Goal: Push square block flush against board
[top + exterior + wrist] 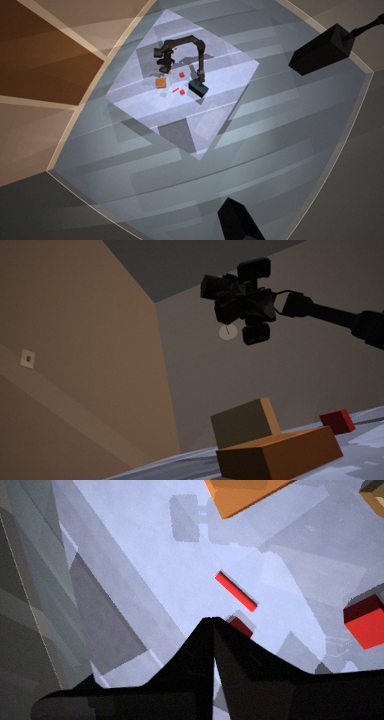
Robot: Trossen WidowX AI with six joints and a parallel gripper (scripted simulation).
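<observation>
Right now my gripper tip is 12 cm short of the tan board, 12 cm to the left of it and 17 cm above it. Also, from my gripper tip: square block 9 cm ahead, 7 cm to the left, 21 cm below; tiny red piece 16 cm ahead, 35 cm to the right, 21 cm below; thin strip 9 cm behind, 5 cm to the left, 21 cm below.
</observation>
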